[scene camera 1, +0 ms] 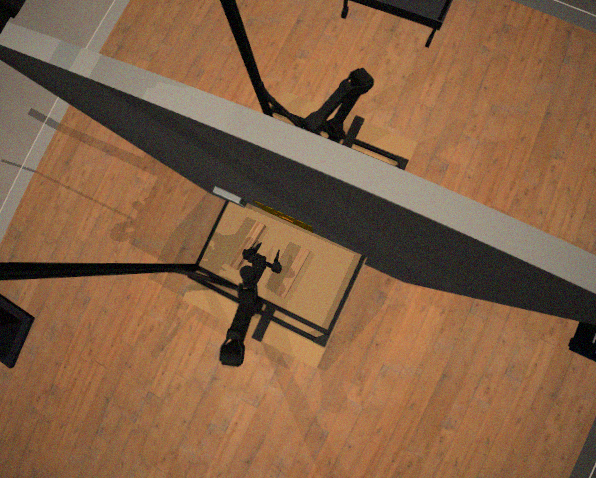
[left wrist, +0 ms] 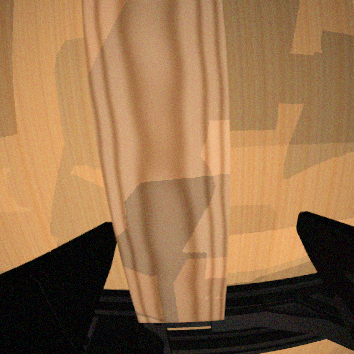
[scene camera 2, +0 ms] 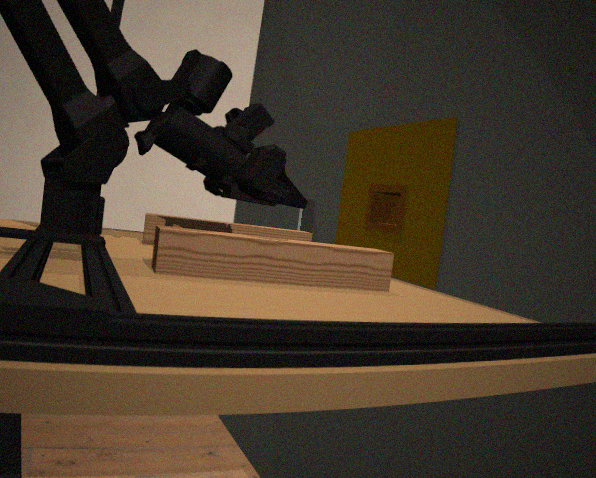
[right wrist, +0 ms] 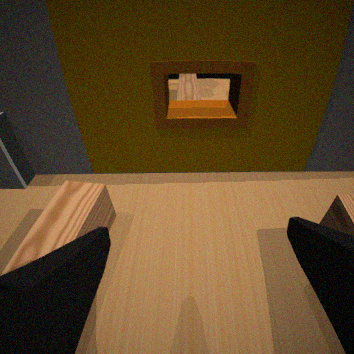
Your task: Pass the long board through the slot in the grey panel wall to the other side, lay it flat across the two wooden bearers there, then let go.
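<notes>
The long board (left wrist: 165, 110) (right wrist: 188, 87) lies beyond the wall; in the right wrist view part of it shows through the slot frame (right wrist: 160, 95) (scene camera 2: 372, 210). My left gripper (left wrist: 208, 227) is open above the board, its fingers on either side of the board's near end and apart from it. The grey panel wall (scene camera 1: 350, 165) (scene camera 2: 525, 175) hides the board from scene camera 1. My right gripper (right wrist: 199, 232) (scene camera 1: 268, 249) (scene camera 2: 304, 206) is open and empty, above and between two wooden bearers, one bearer (right wrist: 60, 220) (scene camera 2: 270, 231) (scene camera 1: 257, 232) and the other bearer (right wrist: 346, 202) (scene camera 2: 272, 260) (scene camera 1: 300, 265).
A yellow panel (right wrist: 120, 145) (scene camera 2: 400, 155) surrounds the slot on the wall. A grey block (scene camera 1: 228, 195) (right wrist: 12, 160) stands by the wall at the left. A black rail (scene camera 2: 325, 337) (scene camera 1: 295, 320) runs along the table edge. The left arm (scene camera 1: 350, 95) shows beyond the wall.
</notes>
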